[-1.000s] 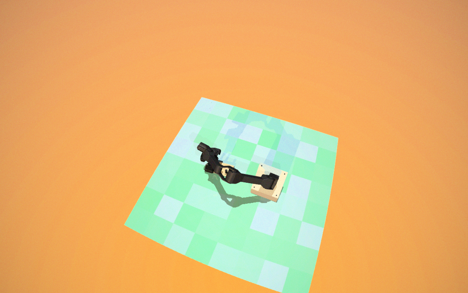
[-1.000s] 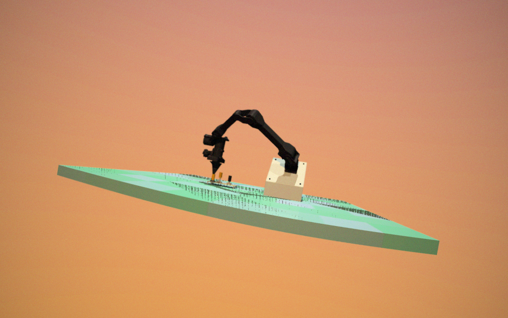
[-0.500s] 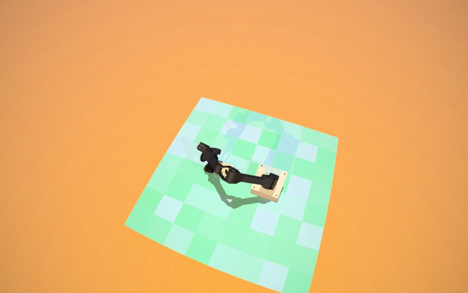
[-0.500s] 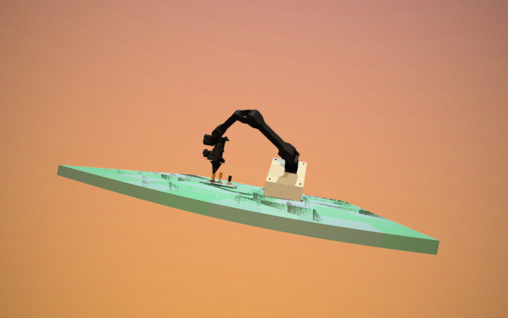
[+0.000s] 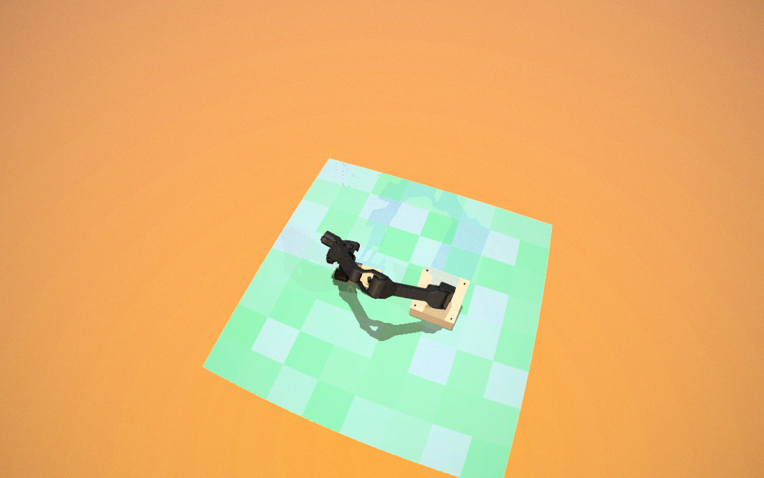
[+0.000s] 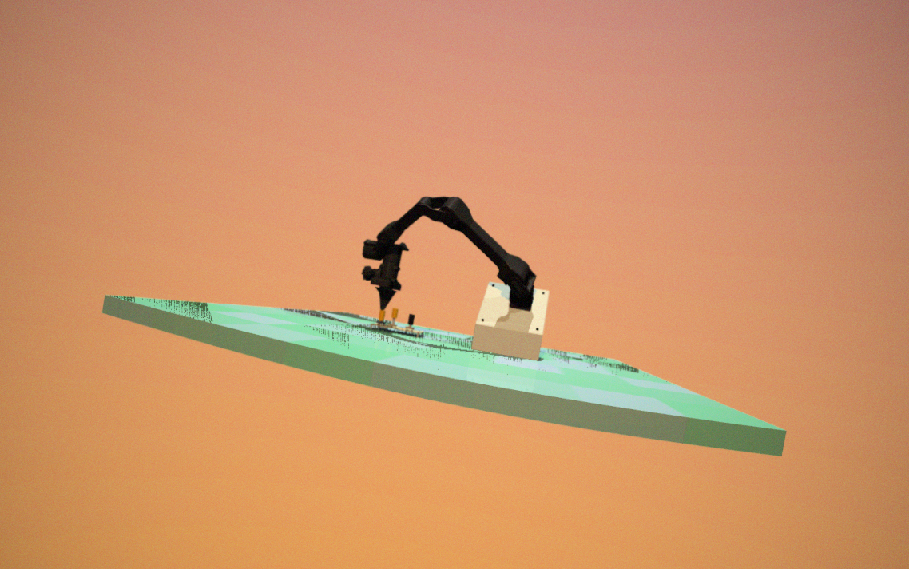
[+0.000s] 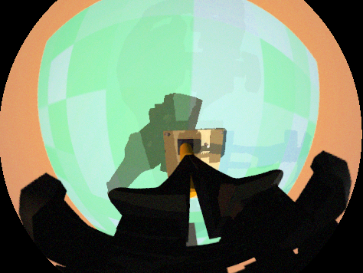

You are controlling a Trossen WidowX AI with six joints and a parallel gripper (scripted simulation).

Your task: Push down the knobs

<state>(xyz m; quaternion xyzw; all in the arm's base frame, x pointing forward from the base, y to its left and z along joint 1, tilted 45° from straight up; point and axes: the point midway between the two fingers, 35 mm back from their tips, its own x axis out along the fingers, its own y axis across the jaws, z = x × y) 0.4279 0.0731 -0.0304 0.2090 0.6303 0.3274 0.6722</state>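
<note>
My gripper tip is now 20 mm above the orange knob. Round my gripper tip: black knob: 100 mm behind, 10 mm below.
</note>
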